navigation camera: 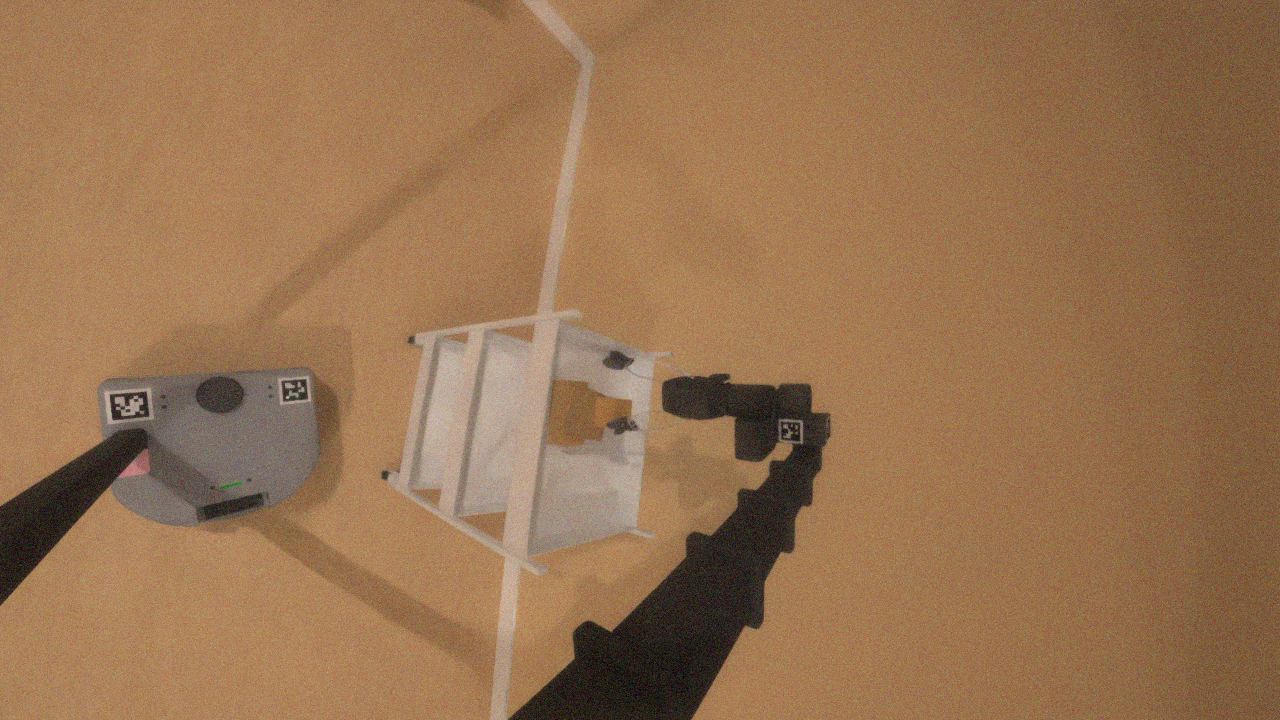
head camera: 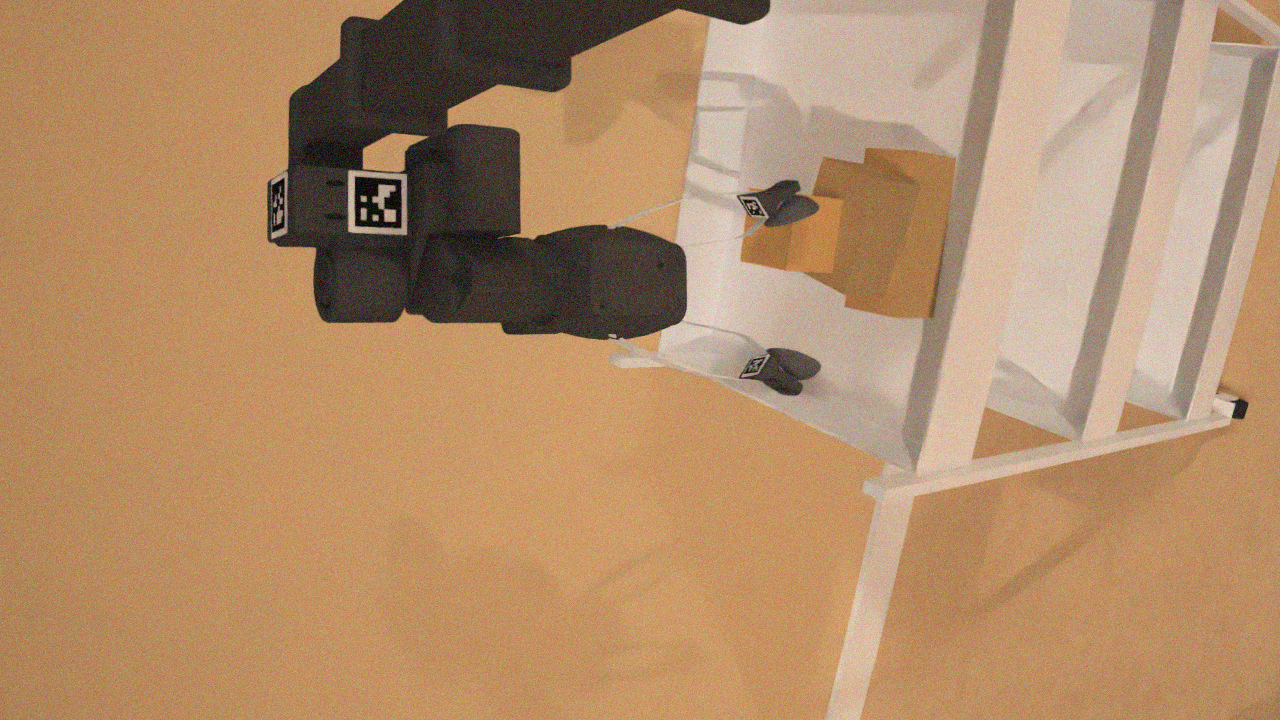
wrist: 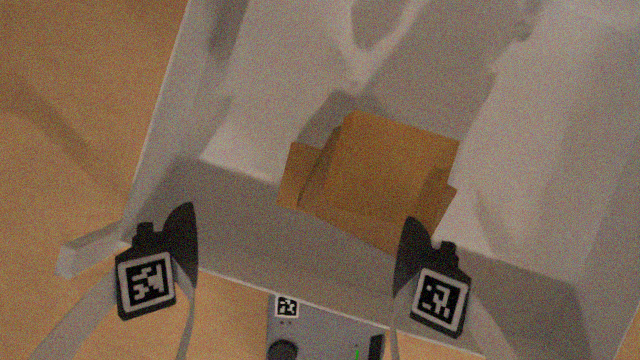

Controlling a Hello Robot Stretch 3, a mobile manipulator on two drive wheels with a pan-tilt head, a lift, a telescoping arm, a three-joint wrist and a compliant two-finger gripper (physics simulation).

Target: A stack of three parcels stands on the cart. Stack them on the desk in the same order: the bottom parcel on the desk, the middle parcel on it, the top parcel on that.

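Pixels of known places: gripper, fingertip midpoint: (navigation camera: 607, 392) (head camera: 809, 288) (wrist: 299, 238); robot's base, origin of the base link: (navigation camera: 220, 392) (wrist: 287, 321).
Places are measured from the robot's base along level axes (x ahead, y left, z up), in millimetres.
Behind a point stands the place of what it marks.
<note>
The white cart (head camera: 984, 268) @(x -35, y -415, z 706 mm) (navigation camera: 534, 402) @(x -34, y -415, z 698 mm) (wrist: 170, 115) @(x 90, y -557, z 705 mm) holds a stack of three orange-brown parcels. The small top parcel (head camera: 814, 246) @(x -53, y -507, z 789 mm) (navigation camera: 610, 409) @(x -55, y -507, z 804 mm) is lighter orange. The middle parcel (head camera: 872, 214) @(x -75, y -474, z 762 mm) and the wider bottom parcel (head camera: 929, 241) @(x -60, y -479, z 684 mm) are under it, in part behind the cart's rail. In the wrist view the stack (wrist: 390, 155) @(x -64, y -539, z 815 mm) is right of centre and its parcels are hard to tell apart. My gripper (head camera: 792, 286) @(x -20, y -492, z 811 mm) (navigation camera: 619, 392) @(x -20, y -492, z 811 mm) (wrist: 299, 238) @(x -20, y -492, z 811 mm) is open over the cart, off to one side of the stack. One finger overlaps the stack in view. The desk does not show.
A long white bar (head camera: 872, 591) @(x 464, y -1040, z 60 mm) (navigation camera: 568, 179) @(x 835, y -1132, z 67 mm) runs past the cart. The robot's grey base (navigation camera: 255, 447) @(x -118, y -48, z 160 mm) (wrist: 320, 325) @(x -88, y -82, z 160 mm) stands beyond the cart's lower shelves. The dark telescoping arm (head camera: 501, 44) @(x -83, y -301, z 1157 mm) (navigation camera: 689, 617) @(x -81, y -155, z 1157 mm) reaches around beside the cart. Tan floor surrounds it.
</note>
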